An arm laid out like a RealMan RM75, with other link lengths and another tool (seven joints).
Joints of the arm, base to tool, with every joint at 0 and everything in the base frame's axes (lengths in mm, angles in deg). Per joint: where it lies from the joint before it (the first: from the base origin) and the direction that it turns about. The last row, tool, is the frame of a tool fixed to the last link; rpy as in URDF.
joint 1: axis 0 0 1 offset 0 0 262.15
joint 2: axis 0 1 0 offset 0 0 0
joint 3: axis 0 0 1 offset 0 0 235.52
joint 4: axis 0 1 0 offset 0 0 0
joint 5: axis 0 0 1 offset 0 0 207.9
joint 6: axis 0 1 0 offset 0 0 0
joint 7: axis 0 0 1 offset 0 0 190.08
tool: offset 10 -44 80 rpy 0 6.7 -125.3
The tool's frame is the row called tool.
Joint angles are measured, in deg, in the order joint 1, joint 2, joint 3, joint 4, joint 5, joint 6, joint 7. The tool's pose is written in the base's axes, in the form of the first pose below.
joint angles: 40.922 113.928 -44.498 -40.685 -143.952 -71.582 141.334
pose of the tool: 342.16, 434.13, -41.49, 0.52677, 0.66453, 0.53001, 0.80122, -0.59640, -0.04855
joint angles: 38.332 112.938 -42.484 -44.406 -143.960 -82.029 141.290
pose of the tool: 342.53, 399.63, -34.32, 0.57210, 0.69142, 0.44118, 0.78119, -0.62324, -0.03626
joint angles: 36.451 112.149 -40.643 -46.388 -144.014 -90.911 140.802
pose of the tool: 340.26, 366.01, -30.87, 0.60955, 0.71224, 0.34807, 0.76464, -0.64412, -0.02102
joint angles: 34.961 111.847 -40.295 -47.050 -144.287 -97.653 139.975
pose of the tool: 338.12, 333.47, -33.18, 0.63096, 0.73236, 0.25601, 0.75559, -0.65495, 0.01136
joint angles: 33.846 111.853 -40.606 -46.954 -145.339 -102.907 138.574
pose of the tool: 337.83, 302.72, -36.95, 0.63890, 0.75031, 0.16985, 0.75360, -0.65478, 0.05779
